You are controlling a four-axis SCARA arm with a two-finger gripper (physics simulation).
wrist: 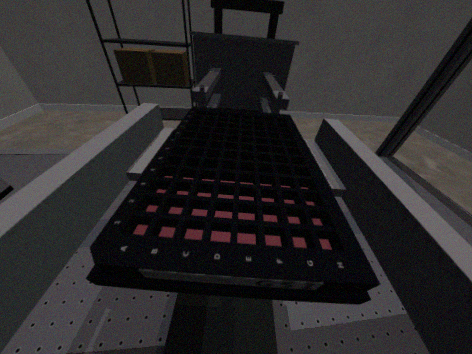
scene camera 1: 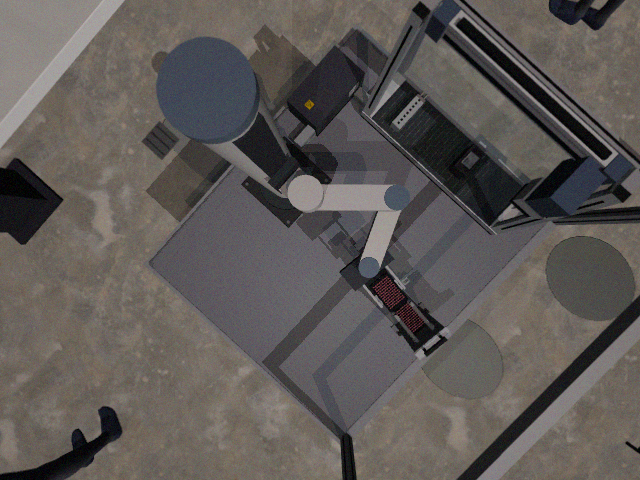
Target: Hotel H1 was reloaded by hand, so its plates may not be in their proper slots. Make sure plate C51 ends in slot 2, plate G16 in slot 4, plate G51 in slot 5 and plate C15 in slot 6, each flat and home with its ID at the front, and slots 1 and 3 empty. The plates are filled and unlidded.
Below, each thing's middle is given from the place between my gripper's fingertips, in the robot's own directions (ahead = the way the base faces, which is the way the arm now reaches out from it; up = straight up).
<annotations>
My gripper is now 2 cm past the plate G51 (scene camera 1: 384,287) and 1 cm above it.
</annotations>
